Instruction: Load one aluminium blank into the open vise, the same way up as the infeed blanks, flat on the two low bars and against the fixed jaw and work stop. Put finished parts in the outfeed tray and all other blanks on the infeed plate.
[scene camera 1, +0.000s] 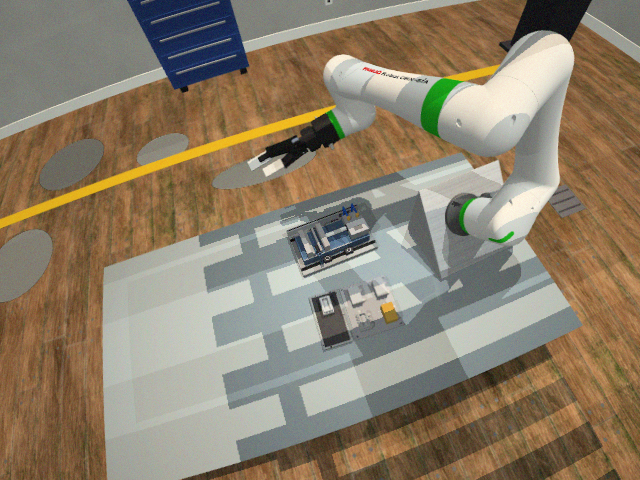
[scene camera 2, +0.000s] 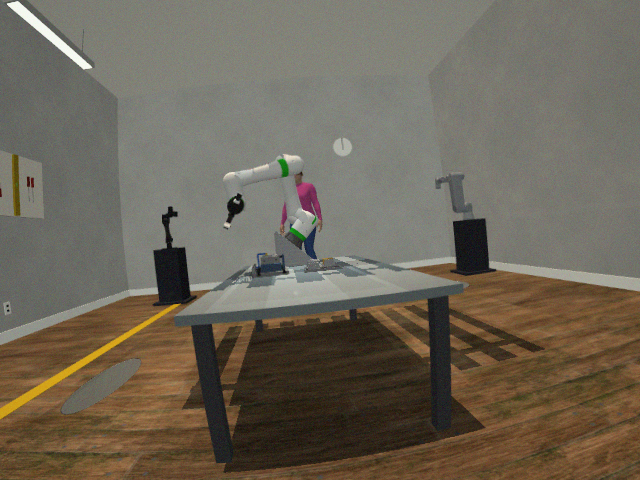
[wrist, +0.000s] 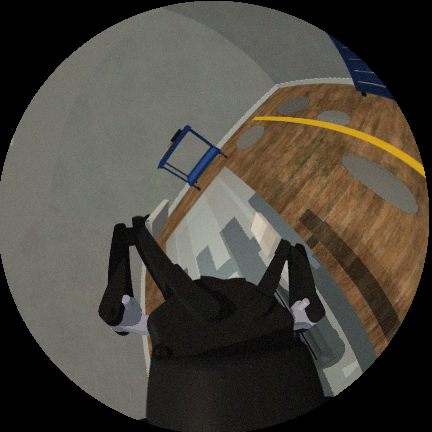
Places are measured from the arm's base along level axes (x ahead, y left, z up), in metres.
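Pixels of known places: gripper, fingertip midpoint: (scene camera 1: 257, 170) (scene camera 2: 231, 214) (wrist: 211, 215); arm's base, link origin: (scene camera 1: 463, 214) (scene camera 2: 291, 243).
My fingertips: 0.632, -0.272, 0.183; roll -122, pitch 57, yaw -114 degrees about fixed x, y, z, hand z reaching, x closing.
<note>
Ahead of a thing's pixels: the offset from my fingertips to its top centre, as dx, dy, dz. "spot": to the spot under its first point. Level surfaces: height alone.
My gripper (scene camera 1: 265, 165) (scene camera 2: 232, 212) (wrist: 211, 215) is open and empty, high beyond the table's far edge and up-left of the vise in scene camera 1. The blue vise {-0.181, +0.154, -0.229} (scene camera 1: 330, 250) (scene camera 2: 270, 262) has pale jaws; whether a blank lies in it is too small to tell. The infeed plate {-0.234, +0.440, -0.320} (scene camera 1: 381, 327) bears two pale blanks {-0.192, +0.394, -0.285} (scene camera 1: 356, 296) {-0.282, +0.394, -0.285} (scene camera 1: 379, 288), a yellow block {-0.281, +0.485, -0.285} (scene camera 1: 388, 312) and a small grey shape {-0.192, +0.484, -0.286} (scene camera 1: 364, 318), unclear. The dark outfeed tray (scene camera 1: 336, 330) adjoins it, with one pale part {-0.088, +0.394, -0.288} (scene camera 1: 325, 304) at its far end. In the wrist view, the vise is mostly hidden behind the gripper.
The table {dz -0.329} (scene camera 1: 170, 335) (scene camera 2: 320, 297) carries the vise, plate and tray. A grey wedge mount (scene camera 1: 431, 237) (scene camera 2: 289, 252) holds the arm's base on the right. Small blue parts {spot: -0.279, +0.064, -0.283} (scene camera 1: 348, 210) stand at the vise's far side. A blue cart (wrist: 202, 162) stands beyond the table.
</note>
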